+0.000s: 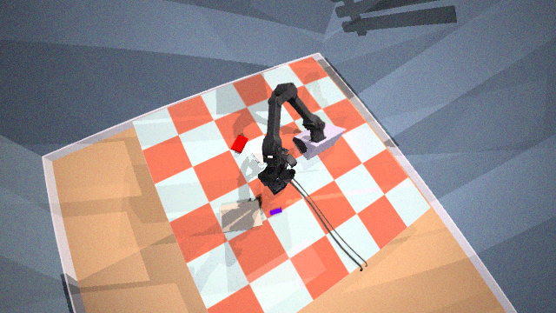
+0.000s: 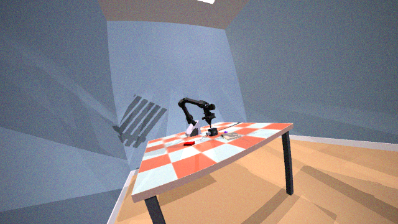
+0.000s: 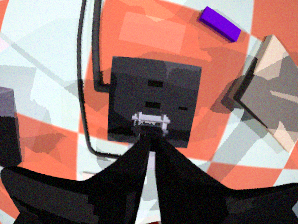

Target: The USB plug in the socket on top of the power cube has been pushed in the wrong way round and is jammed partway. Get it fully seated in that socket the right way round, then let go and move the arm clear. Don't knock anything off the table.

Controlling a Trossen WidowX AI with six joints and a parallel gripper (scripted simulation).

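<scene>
Now: the USB plug 2 cm below my gripper tip. The rest, counted from my gripper tip: purple piece: 13 cm to the left, 11 cm below, 7 cm ahead; then beige pad: 23 cm ahead, 11 cm below, 6 cm to the left; then USB socket: 5 cm below.
</scene>
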